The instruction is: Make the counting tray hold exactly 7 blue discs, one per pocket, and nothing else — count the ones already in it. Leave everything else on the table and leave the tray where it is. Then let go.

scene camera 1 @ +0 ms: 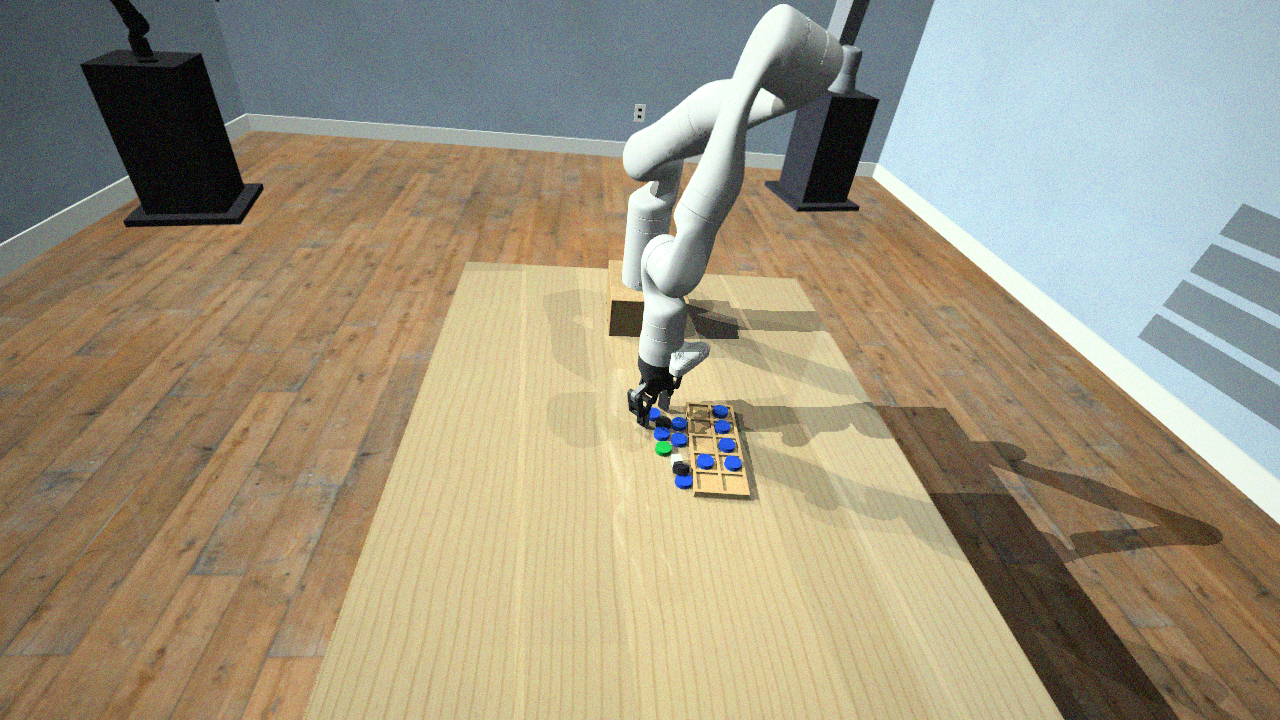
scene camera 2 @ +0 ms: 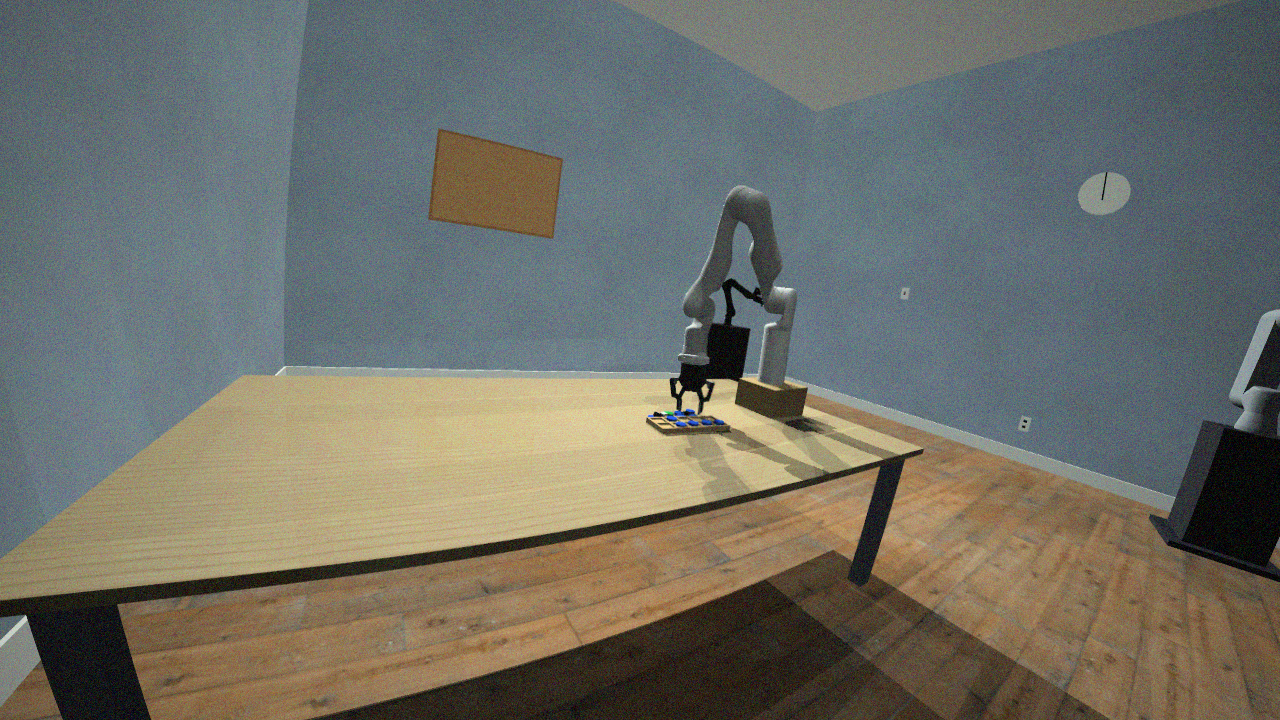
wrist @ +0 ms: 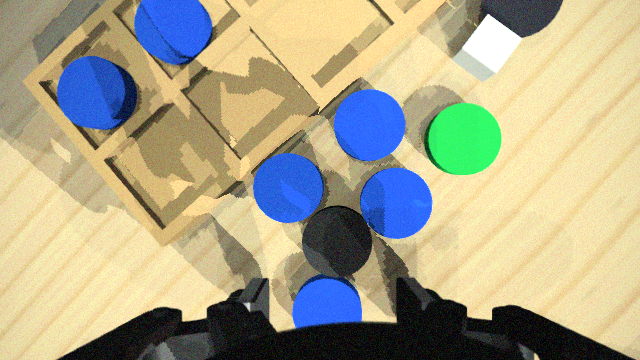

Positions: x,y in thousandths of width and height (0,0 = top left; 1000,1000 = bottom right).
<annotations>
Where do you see a blue disc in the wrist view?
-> At 274,110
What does the blue disc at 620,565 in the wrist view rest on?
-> The table.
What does the blue disc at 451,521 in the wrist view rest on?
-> The table.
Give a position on a small white cube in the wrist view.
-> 766,124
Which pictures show my gripper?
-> Scene camera 1, scene camera 2 and the wrist view: all of them.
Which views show the wooden counting tray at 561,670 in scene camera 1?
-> Scene camera 1, scene camera 2 and the wrist view: all of them.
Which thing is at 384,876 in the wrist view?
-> My gripper.
</annotations>
